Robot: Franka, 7 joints.
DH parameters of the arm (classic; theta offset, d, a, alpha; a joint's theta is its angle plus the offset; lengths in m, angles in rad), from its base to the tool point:
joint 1: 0 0.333 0 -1.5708
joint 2: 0 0 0 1.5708
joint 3: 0 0.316 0.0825 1.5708
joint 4: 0 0 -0.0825 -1.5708
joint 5: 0 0.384 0 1.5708
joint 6: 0 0 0.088 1.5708
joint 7: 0 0.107 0 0
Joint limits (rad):
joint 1: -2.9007..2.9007
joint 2: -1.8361..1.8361
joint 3: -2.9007..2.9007
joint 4: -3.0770..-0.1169
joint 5: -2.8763..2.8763
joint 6: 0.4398..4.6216
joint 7: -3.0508..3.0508
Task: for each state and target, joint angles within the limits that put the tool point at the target. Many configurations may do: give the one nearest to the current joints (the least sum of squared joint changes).
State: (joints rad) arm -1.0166 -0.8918 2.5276 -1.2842 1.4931 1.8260 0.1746
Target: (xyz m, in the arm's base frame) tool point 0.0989 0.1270 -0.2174
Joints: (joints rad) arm -1.1887 -1.6843 2.7377 -2.0586 1.3721 1.7921 0.1746
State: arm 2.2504 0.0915 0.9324 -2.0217 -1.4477 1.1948 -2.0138
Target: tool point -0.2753 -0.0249 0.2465
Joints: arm 2.4813 0.1565 1.1664 -2.7523 -1.1047 1.0608 -2.0138
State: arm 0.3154 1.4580 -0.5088 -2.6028 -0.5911 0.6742 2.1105
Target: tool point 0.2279 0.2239 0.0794
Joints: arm 0.8541 1.0061 0.1121 -2.0284 -0.5312 0.6131 2.1105
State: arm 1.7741 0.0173 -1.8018 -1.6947 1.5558 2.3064 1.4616
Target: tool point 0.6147 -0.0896 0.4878
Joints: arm 1.8435 -0.2794 -1.9313 -1.9132 1.5537 2.3540 1.4616
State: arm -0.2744 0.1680 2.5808 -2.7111 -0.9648 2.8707 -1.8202
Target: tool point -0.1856 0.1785 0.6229
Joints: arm -0.4165 1.1560 2.6972 -2.8013 -1.0493 3.1424 -1.8202
